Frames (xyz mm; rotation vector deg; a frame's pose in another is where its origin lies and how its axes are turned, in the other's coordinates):
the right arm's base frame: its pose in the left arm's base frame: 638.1 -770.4 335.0 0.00 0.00 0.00
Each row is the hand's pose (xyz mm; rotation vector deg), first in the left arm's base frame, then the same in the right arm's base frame.
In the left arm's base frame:
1: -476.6 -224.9 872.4 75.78 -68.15 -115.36
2: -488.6 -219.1 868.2 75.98 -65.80 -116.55
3: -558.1 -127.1 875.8 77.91 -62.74 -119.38
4: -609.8 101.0 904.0 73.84 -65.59 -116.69
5: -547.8 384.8 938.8 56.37 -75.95 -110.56
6: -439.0 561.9 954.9 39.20 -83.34 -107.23
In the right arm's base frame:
1: -1114.7 545.5 537.4 75.78 -68.15 -115.36
2: -1126.7 551.3 533.2 75.98 -65.80 -116.55
3: -1196.2 643.3 540.8 77.91 -62.74 -119.38
4: -1247.9 871.4 569.0 73.84 -65.59 -116.69
5: -1185.9 1155.2 603.8 56.37 -75.95 -110.56
6: -1077.1 1332.3 619.9 39.20 -83.34 -107.23

